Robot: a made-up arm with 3 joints. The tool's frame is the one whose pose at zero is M. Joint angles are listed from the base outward.
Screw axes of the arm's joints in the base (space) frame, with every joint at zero. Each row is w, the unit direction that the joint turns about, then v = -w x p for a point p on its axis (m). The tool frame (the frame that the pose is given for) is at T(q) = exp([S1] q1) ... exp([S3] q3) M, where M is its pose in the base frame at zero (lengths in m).
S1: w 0 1 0 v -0.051 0 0
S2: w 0 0 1 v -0.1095 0.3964 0
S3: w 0 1 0 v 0.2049 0 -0.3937
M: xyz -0.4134 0.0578 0.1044 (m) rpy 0 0 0 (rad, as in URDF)
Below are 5 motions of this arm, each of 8 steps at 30 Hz.
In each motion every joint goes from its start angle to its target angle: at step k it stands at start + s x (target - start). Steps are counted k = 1, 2, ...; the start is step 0. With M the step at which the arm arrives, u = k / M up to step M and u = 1 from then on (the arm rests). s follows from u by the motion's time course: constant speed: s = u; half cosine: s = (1 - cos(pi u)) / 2; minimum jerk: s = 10 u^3 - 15 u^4 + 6 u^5.
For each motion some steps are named. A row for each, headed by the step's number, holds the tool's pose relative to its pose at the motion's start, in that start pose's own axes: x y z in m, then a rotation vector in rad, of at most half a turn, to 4 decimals.
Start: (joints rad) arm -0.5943 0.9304 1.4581
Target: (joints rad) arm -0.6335 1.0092 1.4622
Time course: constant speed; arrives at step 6
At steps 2, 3, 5, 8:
2: 0.0047 0.0059 -0.0034 -0.0273 -0.0063 -0.0076
3: 0.0071 0.0088 -0.0051 -0.0409 -0.0094 -0.0115
5: 0.0121 0.0144 -0.0088 -0.0682 -0.0152 -0.0194
8: 0.0146 0.0171 -0.0107 -0.0819 -0.0181 -0.0234

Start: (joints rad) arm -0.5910 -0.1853 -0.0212
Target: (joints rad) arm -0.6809 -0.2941 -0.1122
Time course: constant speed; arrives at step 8
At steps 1, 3, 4, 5, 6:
1: -0.0019 0.0002 -0.0047 0.0018 -0.0224 -0.0137
3: -0.0055 0.0010 -0.0142 0.0053 -0.0671 -0.0410
4: -0.0072 0.0014 -0.0191 0.0071 -0.0894 -0.0548
5: -0.0088 0.0020 -0.0240 0.0088 -0.1117 -0.0685
6: -0.0103 0.0026 -0.0290 0.0106 -0.1339 -0.0823

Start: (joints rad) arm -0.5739 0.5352 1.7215
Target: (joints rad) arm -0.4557 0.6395 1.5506
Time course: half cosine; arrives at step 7
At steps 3, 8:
3: -0.0284 0.0186 -0.0206 -0.0431 -0.0274 0.0193
8: -0.0765 0.0445 -0.0530 -0.1082 -0.0722 0.0586

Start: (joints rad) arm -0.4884 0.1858 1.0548
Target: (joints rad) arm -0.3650 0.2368 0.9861
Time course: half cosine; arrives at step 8
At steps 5, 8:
5: -0.0344 0.0099 -0.0034 -0.0214 0.0361 0.0329
8: -0.0501 0.0138 -0.0038 -0.0299 0.0520 0.0487

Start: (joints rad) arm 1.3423 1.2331 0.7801
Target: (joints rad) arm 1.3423 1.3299 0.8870
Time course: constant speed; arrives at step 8
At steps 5, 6, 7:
5: 0.0132 0.0131 -0.0068 -0.0440 0.0668 0.0416
6: 0.0158 0.0158 -0.0084 -0.0531 0.0801 0.0495
7: 0.0183 0.0186 -0.0100 -0.0623 0.0935 0.0574

